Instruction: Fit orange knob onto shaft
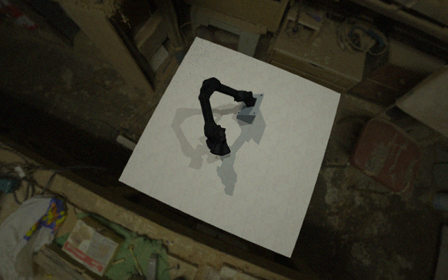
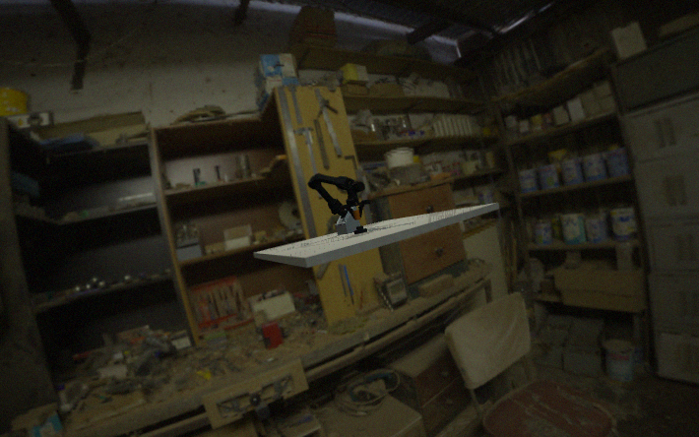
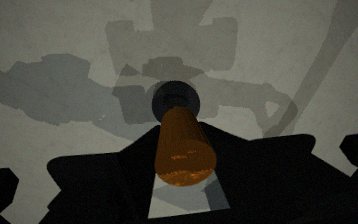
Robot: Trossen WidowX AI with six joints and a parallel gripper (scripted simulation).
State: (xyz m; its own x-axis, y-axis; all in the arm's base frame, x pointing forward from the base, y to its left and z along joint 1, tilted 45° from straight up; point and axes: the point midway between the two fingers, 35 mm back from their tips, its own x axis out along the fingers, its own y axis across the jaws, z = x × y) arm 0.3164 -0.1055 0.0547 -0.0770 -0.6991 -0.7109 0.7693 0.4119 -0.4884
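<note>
The round dark pedestal is 60 mm below my gripper tip. The rest, counted from my gripper tip: orange knob (30 mm above).
</note>
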